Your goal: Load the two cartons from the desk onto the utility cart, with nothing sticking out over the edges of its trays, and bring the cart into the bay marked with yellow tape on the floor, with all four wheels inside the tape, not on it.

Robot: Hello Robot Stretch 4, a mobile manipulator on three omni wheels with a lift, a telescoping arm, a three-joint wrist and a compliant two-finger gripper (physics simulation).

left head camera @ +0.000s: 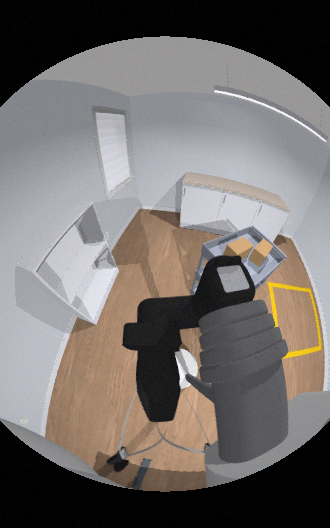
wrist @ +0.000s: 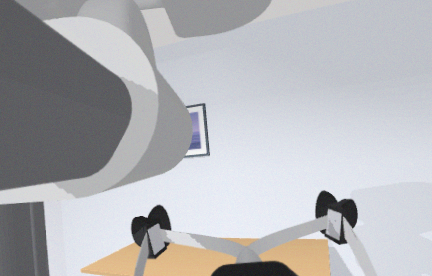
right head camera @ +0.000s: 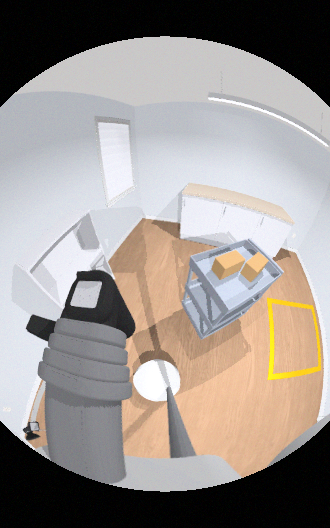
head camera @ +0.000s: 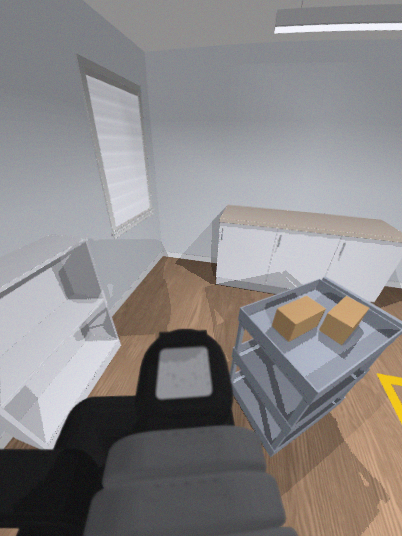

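Seen in the pictures: gripper, fingertip midpoint: (wrist: pixel 241 215); robot's base, link origin: (right head camera: pixel 157 379).
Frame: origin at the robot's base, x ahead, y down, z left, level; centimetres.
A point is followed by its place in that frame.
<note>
Two brown cartons lie side by side in the cart's top tray, inside its rim: the left carton (head camera: pixel 300 317) {x 67.5, y -88.5, z -50.8 cm} (left head camera: pixel 239 246) {x 70.9, y -88.4, z -52.3 cm} (right head camera: pixel 228 264) {x 67.0, y -88.5, z -50.5 cm} and the right carton (head camera: pixel 345 320) {x 63.9, y -88.5, z -70.6 cm} (left head camera: pixel 261 252) {x 63.9, y -88.5, z -70.0 cm} (right head camera: pixel 254 266) {x 64.4, y -88.5, z -71.0 cm}. The grey-blue utility cart (head camera: pixel 310 357) {x 55.2, y -76.6, z -52.7 cm} (left head camera: pixel 255 272) {x 54.7, y -76.6, z -65.3 cm} (right head camera: pixel 230 290) {x 54.3, y -76.7, z -52.3 cm} stands left of the bay marked with yellow tape (head camera: pixel 392 395) {x 64.9, y 2.7, z -154.8 cm} (left head camera: pixel 302 353) {x -44.0, y 2.6, z -177.2 cm} (right head camera: pixel 271 340) {x 19.8, y 2.7, z -139.7 cm}, outside it. Its wheels cannot be made out. My gripper (left head camera: pixel 164 452) (wrist: pixel 241 215) {x -13.0, y -130.1, z 9.6 cm} is open, its fingertips wide apart, turned away from the cart. One fingertip shows in the right head view. My arm hides part of the cart in the left head view.
A white cabinet with a beige top (head camera: pixel 310 220) {x 200.8, y -88.3, z -134.6 cm} (left head camera: pixel 235 186) {x 199.5, y -88.3, z -120.2 cm} (right head camera: pixel 237 197) {x 201.9, y -88.3, z -122.7 cm} stands behind the cart. A white shelf unit (head camera: pixel 102 300) (left head camera: pixel 106 245) stands at the left wall. A light wood table top (wrist: pixel 300 250) {x -166.5, y -69.3, z 51.9 cm} shows beyond my fingers. My round white base part (right head camera: pixel 156 380) {x 0.0, y -18.7, z -0.1 cm} is in front of the cart.
</note>
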